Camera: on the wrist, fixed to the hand. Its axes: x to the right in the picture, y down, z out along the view.
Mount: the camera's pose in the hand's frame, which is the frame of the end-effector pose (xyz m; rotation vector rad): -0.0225 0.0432 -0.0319 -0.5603 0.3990 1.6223
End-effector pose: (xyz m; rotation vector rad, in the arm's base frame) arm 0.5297 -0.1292 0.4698 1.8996 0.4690 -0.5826
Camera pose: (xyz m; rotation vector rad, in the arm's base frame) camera 0.5418 -0.1173 0.5255 1.2601 -0.6497 0.9099
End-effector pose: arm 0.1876 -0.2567 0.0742 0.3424 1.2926 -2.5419
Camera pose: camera 0.2262 -0.2523 0.0308 1.1592 0.9924 -0.7529
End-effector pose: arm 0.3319 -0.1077 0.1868 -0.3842 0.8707 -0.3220
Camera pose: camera 0.2982 -0.0661 0.1638 -0.0209 1.3904 1.4075
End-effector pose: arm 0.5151 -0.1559 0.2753 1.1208 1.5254 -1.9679
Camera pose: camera 0.5709 -0.1432 0.2643 1.6400 0.6204 -0.2279
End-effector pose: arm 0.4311 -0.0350 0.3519 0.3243 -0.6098 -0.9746
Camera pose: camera 0.4704 0.0067 0.3415 -0.4683 -0.0697 0.5134
